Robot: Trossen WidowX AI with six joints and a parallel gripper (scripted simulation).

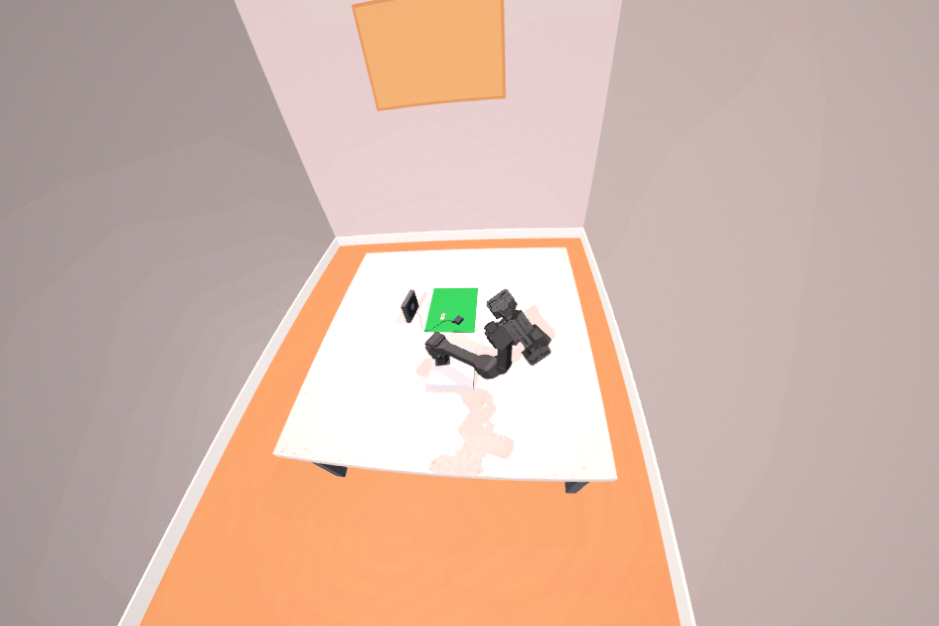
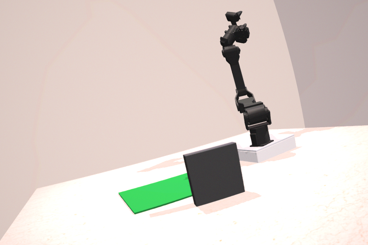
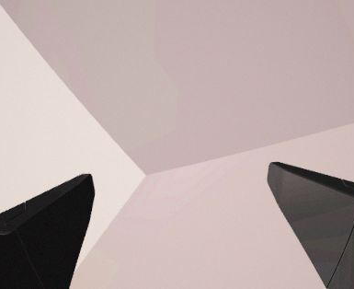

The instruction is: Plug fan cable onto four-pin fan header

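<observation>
Right now my gripper tip is 58 cm short of the dark fan plug, 15 cm to the right of it and 59 cm above it. From my gripper tip the other things lie so: white four-pin header: 62 cm ahead, 22 cm to the left, 60 cm below; then dark square fan: 67 cm ahead, 37 cm to the left, 54 cm below; then green board: 67 cm ahead, 17 cm to the left, 62 cm below.
</observation>
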